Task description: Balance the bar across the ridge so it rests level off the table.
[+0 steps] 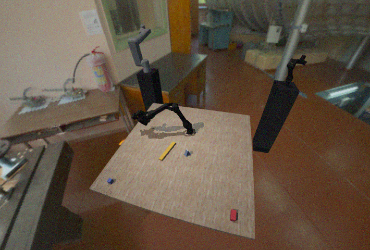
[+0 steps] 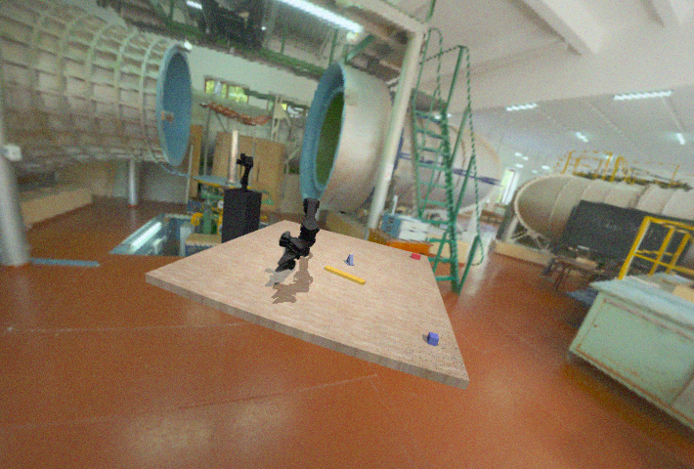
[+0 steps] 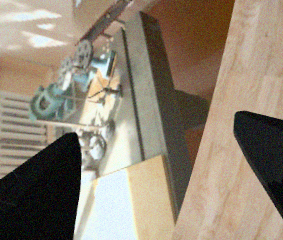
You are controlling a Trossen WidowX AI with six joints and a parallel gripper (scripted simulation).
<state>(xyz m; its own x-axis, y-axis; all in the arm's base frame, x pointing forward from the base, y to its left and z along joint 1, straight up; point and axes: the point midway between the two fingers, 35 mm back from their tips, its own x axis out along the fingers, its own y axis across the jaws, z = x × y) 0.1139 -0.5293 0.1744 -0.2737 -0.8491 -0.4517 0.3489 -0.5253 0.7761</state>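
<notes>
Now: the yellow bar 200 mm ahead of my gripper tip, 420 mm to the left of it and 150 mm below it. From my gripper tip the other things lie so: blue cube (640 mm ahead, 60 mm to the left, 140 mm below); then red block (640 mm ahead, 1060 mm to the left, 140 mm below).
</notes>
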